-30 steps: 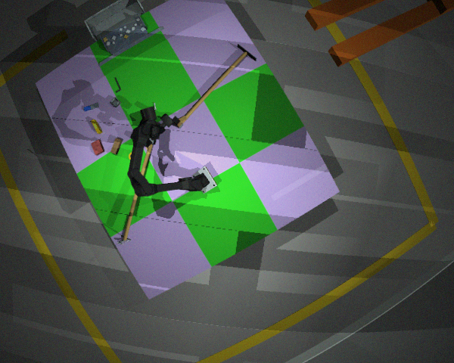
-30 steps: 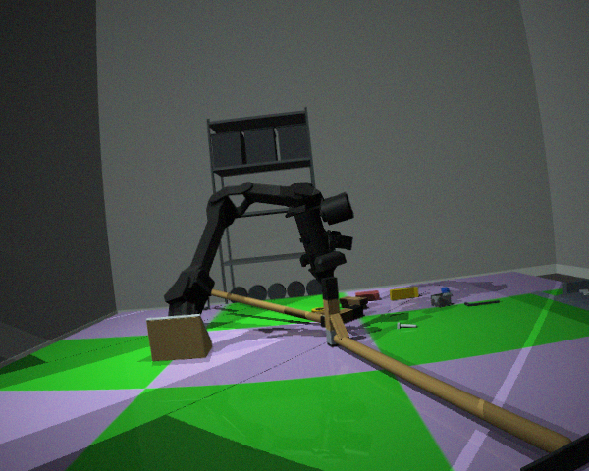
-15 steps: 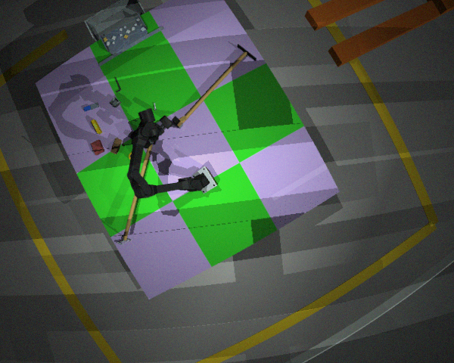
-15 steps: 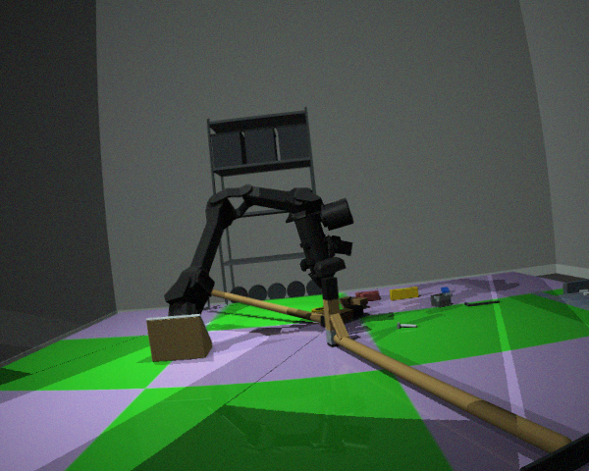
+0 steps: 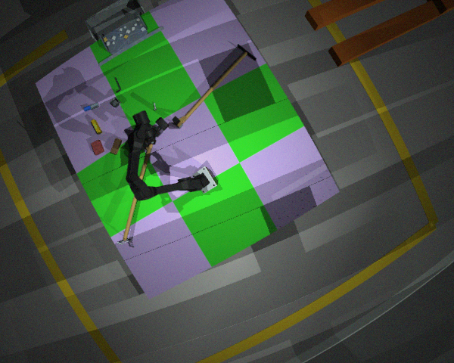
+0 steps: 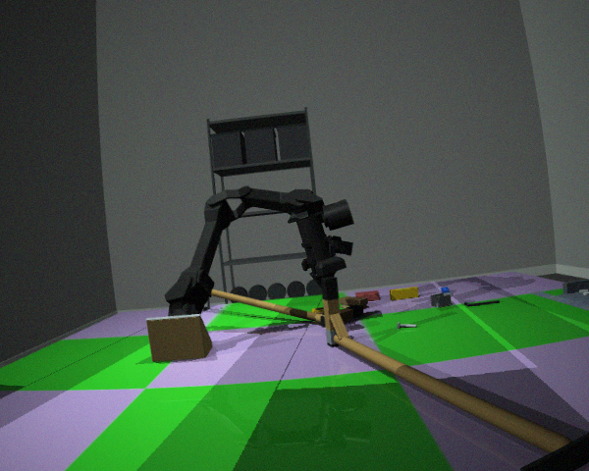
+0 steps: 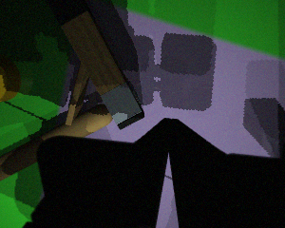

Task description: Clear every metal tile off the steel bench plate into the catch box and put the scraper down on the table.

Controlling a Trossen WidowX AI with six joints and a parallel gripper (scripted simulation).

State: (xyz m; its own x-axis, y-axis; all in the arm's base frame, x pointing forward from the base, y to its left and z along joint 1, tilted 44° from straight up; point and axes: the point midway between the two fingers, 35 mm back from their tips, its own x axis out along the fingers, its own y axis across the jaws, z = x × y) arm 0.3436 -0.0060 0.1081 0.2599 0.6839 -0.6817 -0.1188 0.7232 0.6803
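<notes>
The long scraper is 40 mm ahead of my gripper tip, 410 mm to the right of it and 20 mm below it. Also, from my gripper tip: wooden block: 100 mm ahead, 220 mm to the left, 60 mm below; yellow ring: 10 mm behind, 180 mm to the left, 70 mm below; red block: 170 mm ahead, 320 mm to the left, 70 mm below.
</notes>
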